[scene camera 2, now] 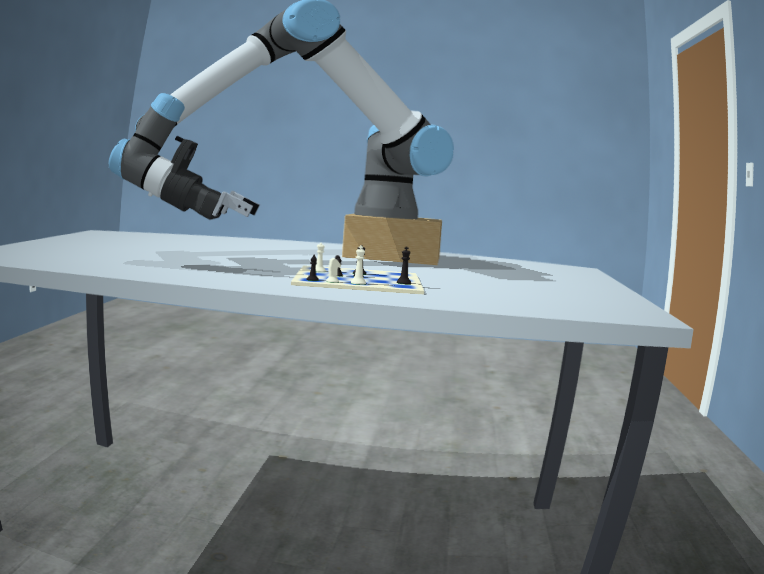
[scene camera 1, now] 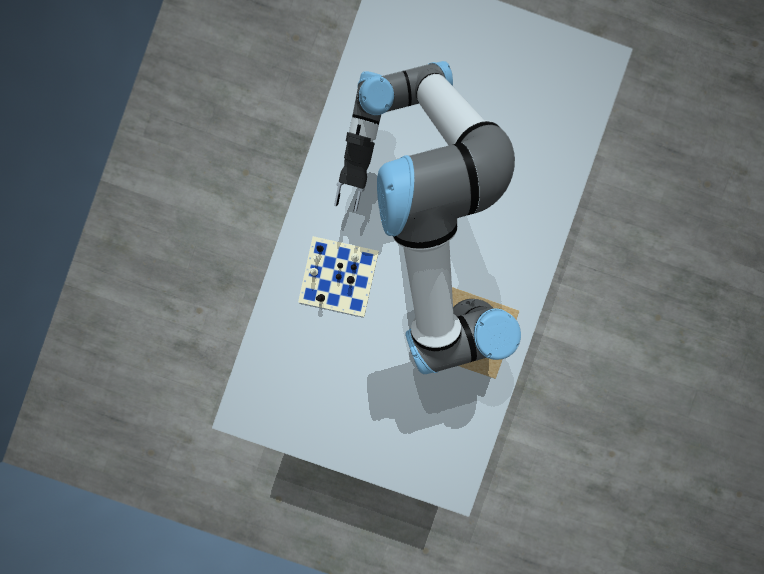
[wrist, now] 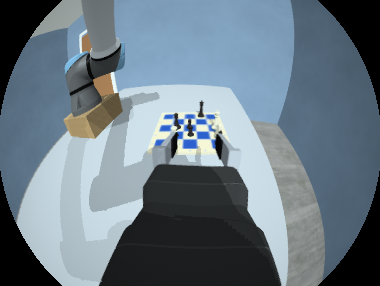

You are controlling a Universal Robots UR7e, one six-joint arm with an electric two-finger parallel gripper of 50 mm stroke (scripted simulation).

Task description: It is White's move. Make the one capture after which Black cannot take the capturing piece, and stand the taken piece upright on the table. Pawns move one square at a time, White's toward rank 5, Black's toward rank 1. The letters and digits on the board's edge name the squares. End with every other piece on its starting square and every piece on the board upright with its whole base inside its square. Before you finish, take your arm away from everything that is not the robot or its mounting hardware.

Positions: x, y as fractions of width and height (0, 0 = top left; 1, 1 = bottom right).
Scene:
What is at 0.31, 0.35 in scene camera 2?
My gripper.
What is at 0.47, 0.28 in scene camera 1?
My gripper.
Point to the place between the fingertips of my gripper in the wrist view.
At 0.52, 0.49

